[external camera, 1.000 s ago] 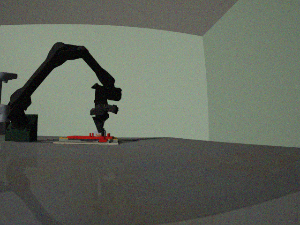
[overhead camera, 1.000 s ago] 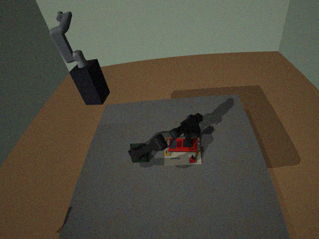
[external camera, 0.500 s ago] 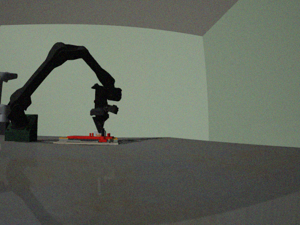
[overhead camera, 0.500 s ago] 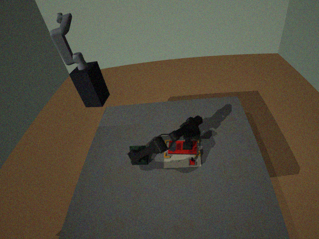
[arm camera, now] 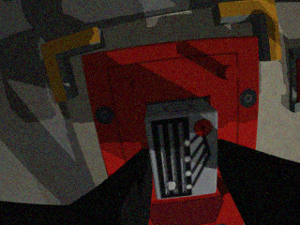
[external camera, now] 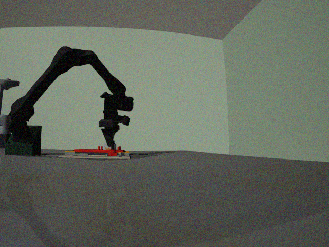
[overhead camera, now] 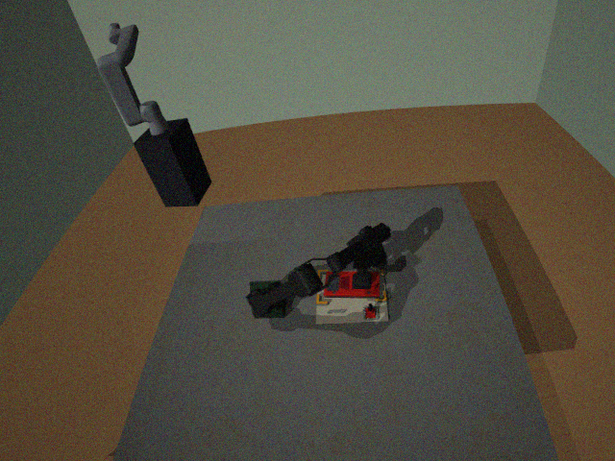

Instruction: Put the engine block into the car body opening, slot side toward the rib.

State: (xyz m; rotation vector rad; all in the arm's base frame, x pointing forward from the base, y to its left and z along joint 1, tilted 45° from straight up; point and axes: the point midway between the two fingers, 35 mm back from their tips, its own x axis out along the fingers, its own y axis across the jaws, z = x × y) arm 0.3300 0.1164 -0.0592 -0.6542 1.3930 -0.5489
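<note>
Right now the engine block is 1 cm below my gripper tip.
</note>
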